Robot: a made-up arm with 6 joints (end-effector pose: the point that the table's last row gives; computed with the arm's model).
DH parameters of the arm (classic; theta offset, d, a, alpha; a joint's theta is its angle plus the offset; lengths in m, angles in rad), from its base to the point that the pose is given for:
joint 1: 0 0.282 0 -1.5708
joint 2: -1.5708 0 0.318 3.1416
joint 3: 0 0 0 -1.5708
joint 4: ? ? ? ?
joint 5: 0 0.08 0 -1.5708
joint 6: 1.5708 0 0 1.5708
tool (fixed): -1.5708 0 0 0
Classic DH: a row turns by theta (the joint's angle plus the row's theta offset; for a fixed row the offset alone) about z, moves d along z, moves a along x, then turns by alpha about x.
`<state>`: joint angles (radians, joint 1 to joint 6).
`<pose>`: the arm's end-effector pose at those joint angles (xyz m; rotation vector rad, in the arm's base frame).
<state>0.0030 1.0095 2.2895 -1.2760 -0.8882 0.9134</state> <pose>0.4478 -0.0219 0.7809 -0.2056 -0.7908 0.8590</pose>
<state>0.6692 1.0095 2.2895 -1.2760 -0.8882 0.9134</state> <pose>0.3656 0.2595 0.7809 0.0687 -0.8715 1.4842</pose>
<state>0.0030 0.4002 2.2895 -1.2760 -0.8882 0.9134</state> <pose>0.0817 -0.0230 0.9474 -0.4785 -1.3576 0.8010</pose>
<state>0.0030 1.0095 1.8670 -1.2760 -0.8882 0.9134</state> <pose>0.5673 -0.0215 0.6787 -0.0216 -0.3951 0.8649</pose>
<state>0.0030 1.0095 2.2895 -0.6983 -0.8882 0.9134</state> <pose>0.4239 -0.0600 0.7881 -0.5435 -0.6170 0.3978</pose>
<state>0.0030 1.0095 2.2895 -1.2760 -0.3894 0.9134</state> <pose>0.4478 -0.0219 0.7809 0.0849 -1.0730 0.5200</pose>
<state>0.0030 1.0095 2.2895 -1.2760 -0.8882 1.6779</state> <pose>0.4478 -0.0219 0.7809 -0.8781 -1.0924 0.5202</pose>
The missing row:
joint 4: 0 -0.367 0 1.5708
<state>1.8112 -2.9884 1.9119 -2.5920 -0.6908 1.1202</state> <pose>-0.0612 -0.0367 -0.4006 0.3305 1.8832 0.9147</pose>
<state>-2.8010 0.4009 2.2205 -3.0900 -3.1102 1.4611</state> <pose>-0.0089 -0.0879 0.9315 -1.2768 1.3171 1.4735</pose>
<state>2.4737 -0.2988 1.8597 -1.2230 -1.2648 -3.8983</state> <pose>0.2010 -0.1238 0.9330 1.0977 -2.5256 0.4188</pose>
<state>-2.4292 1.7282 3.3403 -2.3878 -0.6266 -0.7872</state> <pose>-0.2295 -0.2753 0.6011 0.6858 -0.8716 0.3341</pose>
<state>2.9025 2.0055 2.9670 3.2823 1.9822 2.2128</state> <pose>-0.5120 0.0433 0.4426 -0.9118 1.1000 1.9026</pose>
